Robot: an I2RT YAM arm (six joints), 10 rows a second.
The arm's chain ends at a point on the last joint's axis. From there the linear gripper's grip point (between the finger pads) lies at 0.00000 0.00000 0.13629 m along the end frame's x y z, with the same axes.
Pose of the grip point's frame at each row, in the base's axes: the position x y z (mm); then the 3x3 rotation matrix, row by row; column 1 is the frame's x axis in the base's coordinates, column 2 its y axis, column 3 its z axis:
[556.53, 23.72, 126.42], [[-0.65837, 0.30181, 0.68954], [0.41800, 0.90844, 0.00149], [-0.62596, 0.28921, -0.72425]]
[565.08, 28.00, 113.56], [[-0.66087, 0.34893, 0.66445], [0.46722, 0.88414, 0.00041], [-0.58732, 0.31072, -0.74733]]
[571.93, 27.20, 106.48], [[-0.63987, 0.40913, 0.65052], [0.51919, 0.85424, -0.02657], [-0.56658, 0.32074, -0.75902]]
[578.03, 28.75, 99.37], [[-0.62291, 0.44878, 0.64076], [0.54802, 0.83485, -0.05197], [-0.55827, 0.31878, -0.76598]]
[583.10, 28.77, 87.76], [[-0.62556, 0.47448, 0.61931], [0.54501, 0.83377, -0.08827], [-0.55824, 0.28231, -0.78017]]
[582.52, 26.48, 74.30], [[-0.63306, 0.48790, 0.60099], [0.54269, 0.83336, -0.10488], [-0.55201, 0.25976, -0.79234]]
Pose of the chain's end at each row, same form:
[462.55, 23.52, 225.13], [[-0.65837, 0.30181, 0.68954], [0.41800, 0.90844, 0.00149], [-0.62596, 0.28921, -0.72425]]
[474.52, 27.94, 215.41], [[-0.66087, 0.34893, 0.66445], [0.46722, 0.88414, 0.00041], [-0.58732, 0.31072, -0.74733]]
[483.27, 30.82, 209.93], [[-0.63987, 0.40913, 0.65052], [0.51919, 0.85424, -0.02657], [-0.56658, 0.32074, -0.75902]]
[490.70, 35.83, 203.77], [[-0.62291, 0.44878, 0.64076], [0.54802, 0.83485, -0.05197], [-0.55827, 0.31878, -0.76598]]
[498.69, 40.80, 194.09], [[-0.62556, 0.47448, 0.61931], [0.54501, 0.83377, -0.08827], [-0.55824, 0.28231, -0.78017]]
[500.61, 40.77, 182.29], [[-0.63306, 0.48790, 0.60099], [0.54269, 0.83336, -0.10488], [-0.55201, 0.25976, -0.79234]]

